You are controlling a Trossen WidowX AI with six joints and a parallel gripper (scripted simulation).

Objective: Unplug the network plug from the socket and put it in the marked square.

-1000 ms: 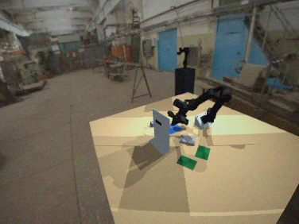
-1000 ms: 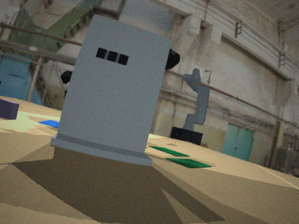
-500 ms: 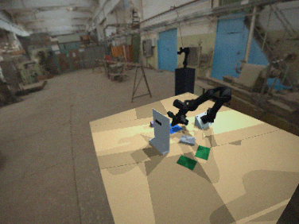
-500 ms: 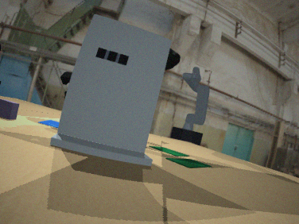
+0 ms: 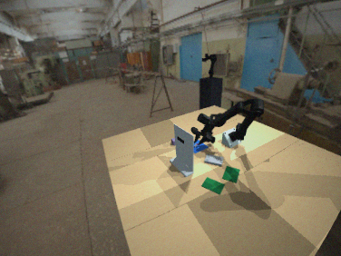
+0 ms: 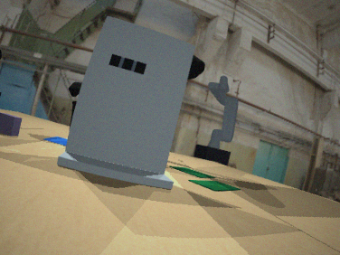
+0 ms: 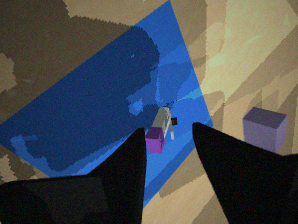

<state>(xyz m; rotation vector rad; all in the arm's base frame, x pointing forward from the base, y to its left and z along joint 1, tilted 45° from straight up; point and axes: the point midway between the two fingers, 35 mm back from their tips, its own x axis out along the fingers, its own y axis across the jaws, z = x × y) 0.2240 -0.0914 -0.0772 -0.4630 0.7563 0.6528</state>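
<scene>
Now: the network plug right at my gripper tip. Also, from my gripper tip: blue marked square (20 mm below, 10 mm behind); upright grey panel (190 mm ahead, 90 mm to the left, 90 mm above); grey piece (190 mm to the left, 10 mm below, 10 mm ahead).
</scene>
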